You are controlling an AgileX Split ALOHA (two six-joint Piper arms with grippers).
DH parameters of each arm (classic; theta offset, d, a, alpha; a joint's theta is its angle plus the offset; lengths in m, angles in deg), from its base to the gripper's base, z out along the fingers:
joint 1: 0 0.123 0 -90
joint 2: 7.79 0 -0.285 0
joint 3: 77.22 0 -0.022 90
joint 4: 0 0.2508 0 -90
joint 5: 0 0 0.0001 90
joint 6: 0 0.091 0 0
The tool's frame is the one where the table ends.
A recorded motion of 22 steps. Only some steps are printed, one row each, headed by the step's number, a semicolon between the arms.
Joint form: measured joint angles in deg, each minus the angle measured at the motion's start. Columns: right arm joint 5, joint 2, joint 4, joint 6, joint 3, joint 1; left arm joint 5, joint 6, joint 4, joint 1, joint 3, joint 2.
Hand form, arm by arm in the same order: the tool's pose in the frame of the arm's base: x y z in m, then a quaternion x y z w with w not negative. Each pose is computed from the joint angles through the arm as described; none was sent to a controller.
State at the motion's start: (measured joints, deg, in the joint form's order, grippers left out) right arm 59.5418 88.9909 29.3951 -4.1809 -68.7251 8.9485; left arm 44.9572 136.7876 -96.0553 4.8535 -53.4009 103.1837
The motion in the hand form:
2: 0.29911 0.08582 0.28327 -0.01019 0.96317 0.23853 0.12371; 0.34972 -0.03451 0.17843 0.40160 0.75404 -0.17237 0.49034
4: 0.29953 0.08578 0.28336 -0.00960 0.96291 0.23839 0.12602; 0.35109 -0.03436 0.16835 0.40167 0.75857 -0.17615 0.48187
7: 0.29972 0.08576 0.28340 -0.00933 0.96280 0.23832 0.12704; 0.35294 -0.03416 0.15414 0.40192 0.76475 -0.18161 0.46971
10: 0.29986 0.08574 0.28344 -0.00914 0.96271 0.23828 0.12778; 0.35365 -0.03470 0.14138 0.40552 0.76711 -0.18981 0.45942
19: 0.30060 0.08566 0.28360 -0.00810 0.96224 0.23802 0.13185; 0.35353 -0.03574 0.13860 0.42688 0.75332 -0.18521 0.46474
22: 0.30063 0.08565 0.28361 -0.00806 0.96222 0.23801 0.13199; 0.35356 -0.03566 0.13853 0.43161 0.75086 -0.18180 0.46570
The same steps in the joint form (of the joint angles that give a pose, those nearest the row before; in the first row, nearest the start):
2: -0.69 0.00 0.00 0.00 0.00 0.00; 0.00 1.48 -0.26 0.00 0.51 1.19
4: -0.96 0.00 0.00 0.00 0.00 0.00; 0.00 2.32 -0.55 0.00 0.59 2.83
7: -1.09 0.00 0.00 0.00 0.00 0.00; 0.00 3.40 -0.86 0.00 0.59 5.21
10: -1.17 0.00 0.00 0.00 0.00 0.00; 0.55 4.52 -0.91 0.00 0.59 7.40
19: -1.66 0.00 0.00 0.00 0.00 0.00; 1.50 7.97 -1.09 0.00 0.59 8.03
22: -1.67 0.00 0.00 0.00 0.00 0.00; 1.44 8.71 -1.09 0.00 0.59 8.03

